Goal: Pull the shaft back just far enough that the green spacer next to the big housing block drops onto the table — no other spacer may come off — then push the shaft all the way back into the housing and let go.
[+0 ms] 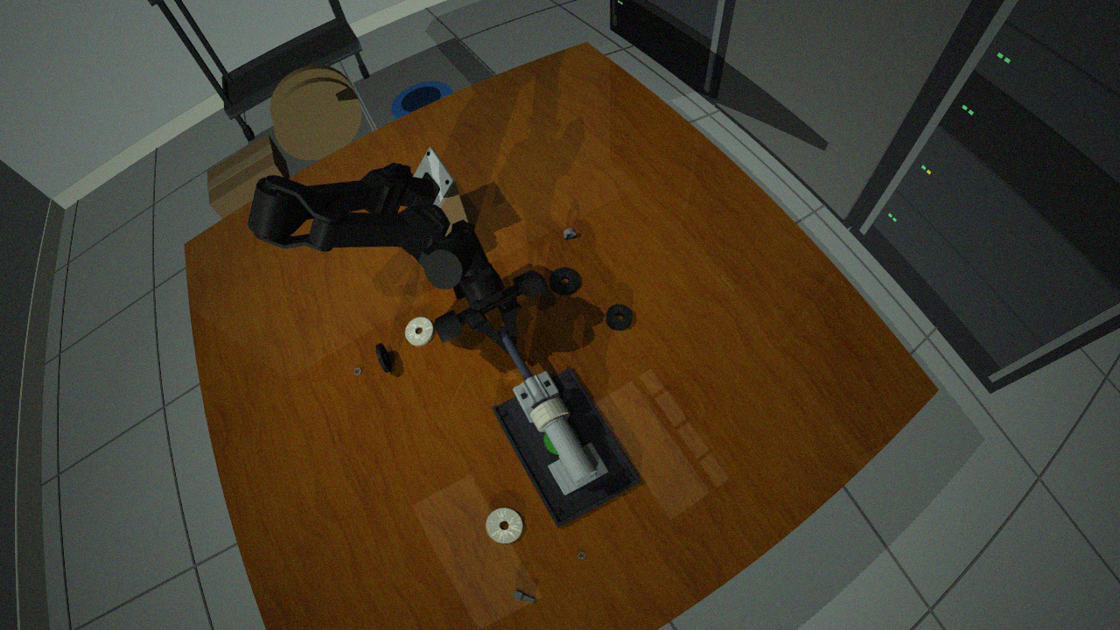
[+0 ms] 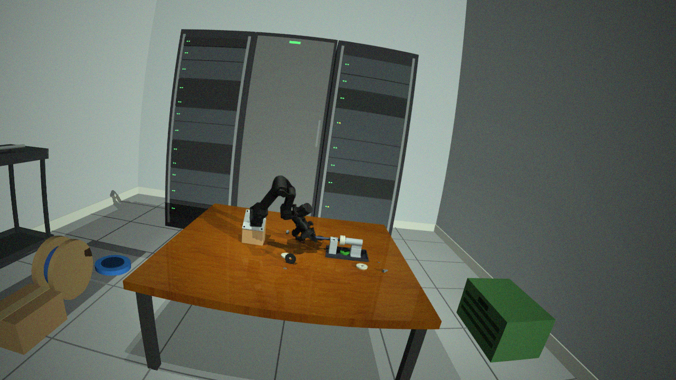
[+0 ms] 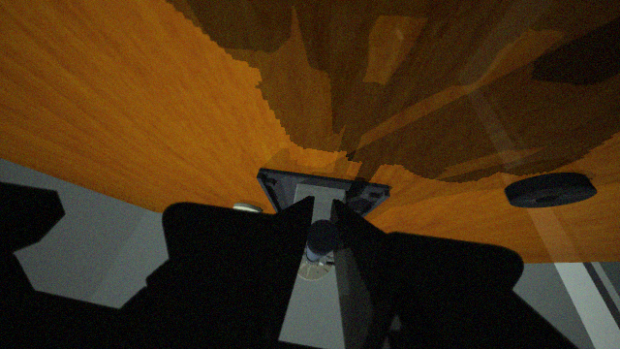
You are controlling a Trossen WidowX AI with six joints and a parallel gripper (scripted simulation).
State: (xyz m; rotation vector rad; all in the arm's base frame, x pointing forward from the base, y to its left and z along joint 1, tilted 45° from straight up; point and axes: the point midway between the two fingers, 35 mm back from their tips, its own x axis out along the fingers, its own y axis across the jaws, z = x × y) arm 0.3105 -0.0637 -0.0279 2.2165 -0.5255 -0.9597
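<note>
Now: gripper tip 60 mm short of the dark shaft, 10 mm to the left of it and 30 mm below it. The rest, counted from my gripper tip: green spacer (160 mm ahead, 20 mm to the right, 40 mm below); then cream spacer (130 mm ahead, 10 mm to the right, 30 mm above); then nut (160 mm behind, 230 mm to the left, 40 mm below).
</note>
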